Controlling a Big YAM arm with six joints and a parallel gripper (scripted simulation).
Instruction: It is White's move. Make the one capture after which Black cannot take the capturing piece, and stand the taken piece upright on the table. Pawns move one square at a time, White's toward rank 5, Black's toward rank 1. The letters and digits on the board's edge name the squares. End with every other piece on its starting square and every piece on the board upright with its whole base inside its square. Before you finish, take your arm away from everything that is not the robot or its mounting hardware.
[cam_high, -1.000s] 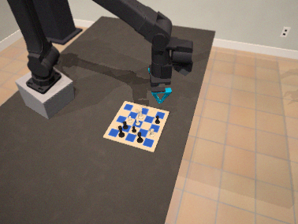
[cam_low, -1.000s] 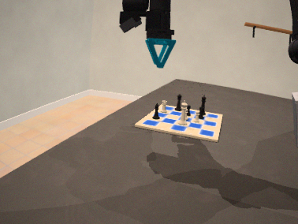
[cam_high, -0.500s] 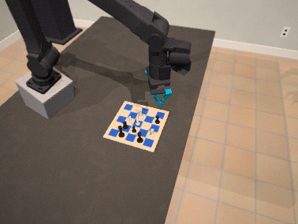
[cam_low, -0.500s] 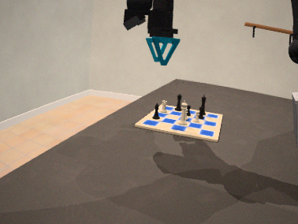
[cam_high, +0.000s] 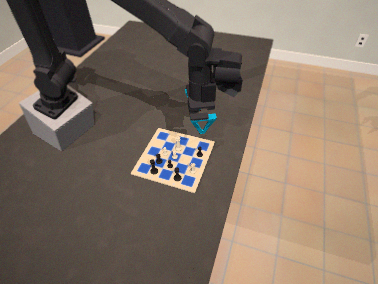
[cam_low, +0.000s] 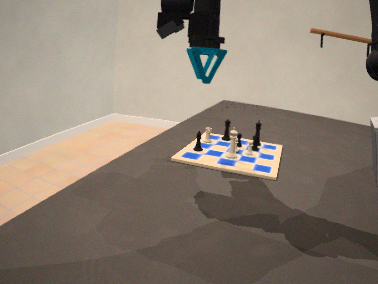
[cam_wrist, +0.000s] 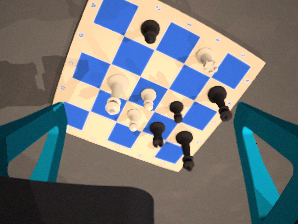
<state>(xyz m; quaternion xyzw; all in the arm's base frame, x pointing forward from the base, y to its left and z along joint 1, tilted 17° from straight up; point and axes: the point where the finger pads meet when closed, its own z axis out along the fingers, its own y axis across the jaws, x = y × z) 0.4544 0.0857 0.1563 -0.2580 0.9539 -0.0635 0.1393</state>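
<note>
Now: hand 130 mm above the tall white piece and 80 mm past it. Also, from my hand: blue-and-cream chessboard 170 mm below, 70 mm behind, 40 mm to the right; then tall black piece 130 mm below, 120 mm to the right, 110 mm behind.
</note>
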